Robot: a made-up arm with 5 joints. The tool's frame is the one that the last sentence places.
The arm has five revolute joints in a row. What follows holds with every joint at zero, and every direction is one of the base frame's. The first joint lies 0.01 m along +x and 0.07 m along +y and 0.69 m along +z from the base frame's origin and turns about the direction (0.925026, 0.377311, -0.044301). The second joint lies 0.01 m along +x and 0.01 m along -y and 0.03 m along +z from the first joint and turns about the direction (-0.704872, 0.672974, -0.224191). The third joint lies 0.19 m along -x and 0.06 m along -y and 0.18 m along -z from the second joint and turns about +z. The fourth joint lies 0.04 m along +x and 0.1 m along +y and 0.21 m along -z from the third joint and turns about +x. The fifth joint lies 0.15 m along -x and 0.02 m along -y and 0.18 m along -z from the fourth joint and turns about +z. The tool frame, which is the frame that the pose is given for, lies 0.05 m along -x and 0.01 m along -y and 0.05 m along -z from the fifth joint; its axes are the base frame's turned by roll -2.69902, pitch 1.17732 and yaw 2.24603 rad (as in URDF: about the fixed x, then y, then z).
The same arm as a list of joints. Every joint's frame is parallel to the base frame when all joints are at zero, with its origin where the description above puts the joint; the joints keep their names.
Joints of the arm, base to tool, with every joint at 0 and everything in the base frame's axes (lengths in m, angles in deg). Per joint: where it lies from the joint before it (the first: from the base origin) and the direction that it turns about. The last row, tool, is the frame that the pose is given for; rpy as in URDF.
joint 1: axis 0.925026 0.377311 -0.044301 origin 0.0100 0.0700 0.6900
joint 2: axis -0.704872 0.672974 -0.224191 origin 0.0100 -0.0100 0.0300
joint 3: axis 0 0 1 origin -0.1900 -0.0600 -0.1800
joint 4: axis 1 0 0 origin 0.0400 0.1000 -0.2100
joint 5: axis 0 0 1 origin -0.1500 -0.0200 -0.1800
tool: origin -0.0500 -0.0100 -0.0500 rpy -154.64 67.46 128.69

